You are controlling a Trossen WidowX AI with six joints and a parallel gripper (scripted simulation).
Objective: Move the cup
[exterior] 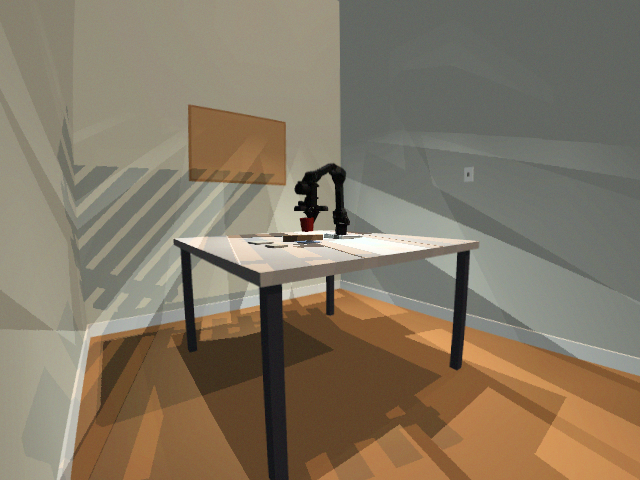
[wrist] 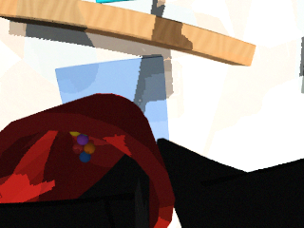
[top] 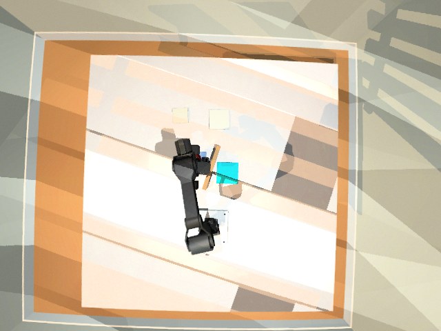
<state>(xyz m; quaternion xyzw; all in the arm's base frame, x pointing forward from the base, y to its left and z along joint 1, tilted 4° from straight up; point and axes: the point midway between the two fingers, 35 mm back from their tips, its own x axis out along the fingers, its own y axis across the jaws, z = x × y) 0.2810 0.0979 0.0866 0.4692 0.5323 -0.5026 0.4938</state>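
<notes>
My gripper tip is now 16 cm to the left of the cyan pad, 10 cm above it and 1 cm past it. Round my gripper tip: wooden bar (8 cm to the right, 8 cm below, 1 cm ahead); then cup (3 cm ahead); then blue pad (10 cm below, 3 cm ahead).
</notes>
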